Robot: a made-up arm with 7 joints.
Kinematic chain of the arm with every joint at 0, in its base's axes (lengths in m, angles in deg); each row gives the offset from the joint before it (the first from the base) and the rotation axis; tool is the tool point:
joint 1: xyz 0 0 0 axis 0 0.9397 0.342
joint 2: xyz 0 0 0 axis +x
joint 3: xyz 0 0 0 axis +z
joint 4: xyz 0.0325 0 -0.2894 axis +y
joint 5: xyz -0.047 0 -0.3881 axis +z
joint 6: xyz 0 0 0 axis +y
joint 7: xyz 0 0 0 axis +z
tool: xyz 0 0 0
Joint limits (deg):
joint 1: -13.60..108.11
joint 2: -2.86..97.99
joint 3: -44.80..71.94
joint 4: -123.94..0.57
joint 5: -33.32..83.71
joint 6: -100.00..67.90
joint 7: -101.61..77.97
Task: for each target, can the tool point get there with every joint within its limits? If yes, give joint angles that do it. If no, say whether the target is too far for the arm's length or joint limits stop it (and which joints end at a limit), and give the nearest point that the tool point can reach.
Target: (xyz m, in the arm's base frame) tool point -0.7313 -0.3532 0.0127
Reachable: no: too far | nearest point -0.6142 -0.2966 0.0107 | short by 0.130 m
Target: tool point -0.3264 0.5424 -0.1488
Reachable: yes | joints 79.57 83.49 -27.39 -48.85 43.77 37.72 3.25
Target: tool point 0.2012 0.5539 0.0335
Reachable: yes | joints -0.48 55.74 59.45 -74.20 14.20 -8.05 -86.39
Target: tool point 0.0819 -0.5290 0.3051
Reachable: no: joint limits stop it (at a limit: joint 1, joint 2, joint 3, joint 4) | nearest point 0.2623 -0.2952 -0.0385 | short by 0.453 m
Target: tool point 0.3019 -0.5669 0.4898
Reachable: no: too far | nearest point 0.2623 -0.2952 -0.0385 | short by 0.595 m
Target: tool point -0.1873 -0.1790 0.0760
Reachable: no: joint limits stop it (at a limit: joint 1, joint 3, joint 4) | nearest point -0.3157 -0.0867 -0.2242 | short by 0.339 m
